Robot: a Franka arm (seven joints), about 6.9 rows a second.
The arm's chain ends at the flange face. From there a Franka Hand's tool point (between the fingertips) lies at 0.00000 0.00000 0.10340 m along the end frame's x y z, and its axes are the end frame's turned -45 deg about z.
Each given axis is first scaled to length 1.
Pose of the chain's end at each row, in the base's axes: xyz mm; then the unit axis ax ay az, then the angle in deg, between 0 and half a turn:
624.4 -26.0 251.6 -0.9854 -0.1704 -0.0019 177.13
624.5 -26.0 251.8 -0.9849 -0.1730 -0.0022 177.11
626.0 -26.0 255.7 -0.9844 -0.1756 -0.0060 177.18
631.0 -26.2 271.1 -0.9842 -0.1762 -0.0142 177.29
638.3 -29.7 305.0 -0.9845 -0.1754 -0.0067 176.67
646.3 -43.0 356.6 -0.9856 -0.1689 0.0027 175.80
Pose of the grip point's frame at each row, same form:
623.9 -20.8 148.3 -0.8451 -0.5345 -0.0113 177.43
624.0 -20.8 148.5 -0.8437 -0.5367 -0.0117 177.43
626.3 -20.8 152.4 -0.8422 -0.5389 -0.0150 177.66
633.0 -20.9 167.9 -0.8418 -0.5394 -0.0222 178.12
638.6 -23.5 201.8 -0.8423 -0.5387 -0.0173 177.22
644.5 -35.6 253.5 -0.8459 -0.5332 -0.0115 176.00

